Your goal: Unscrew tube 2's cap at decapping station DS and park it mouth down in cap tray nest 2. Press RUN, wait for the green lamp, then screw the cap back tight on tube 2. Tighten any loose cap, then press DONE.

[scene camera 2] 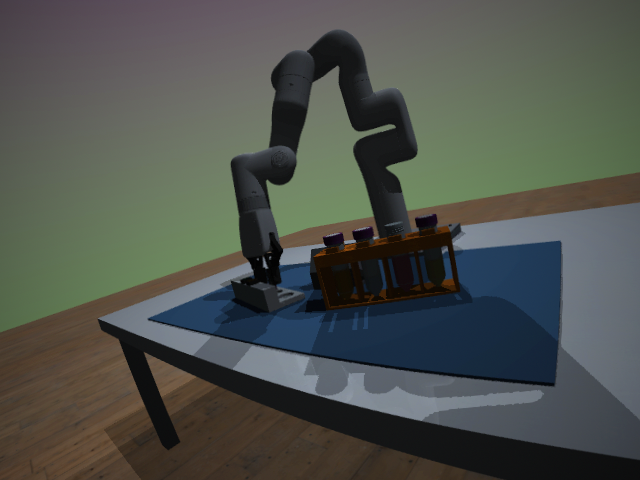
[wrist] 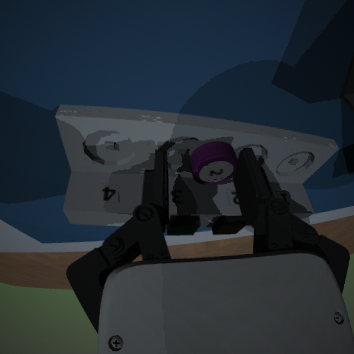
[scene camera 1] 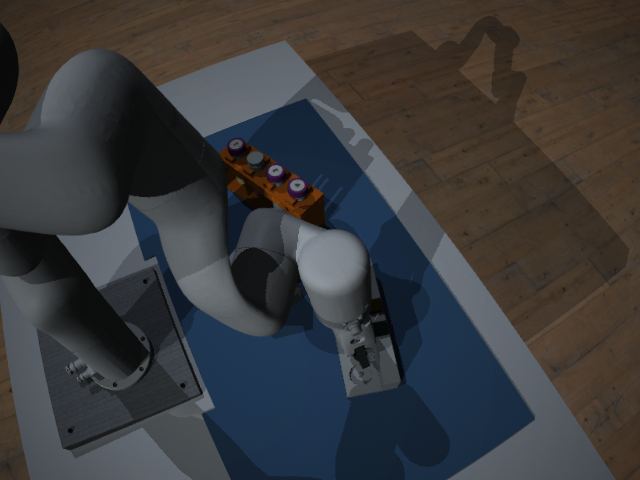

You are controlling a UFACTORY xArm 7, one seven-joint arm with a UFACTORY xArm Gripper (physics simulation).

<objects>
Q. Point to a cap 2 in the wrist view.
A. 213, 162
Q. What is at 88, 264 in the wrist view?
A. The gripper.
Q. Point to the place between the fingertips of the gripper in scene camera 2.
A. At 268, 284
</objects>
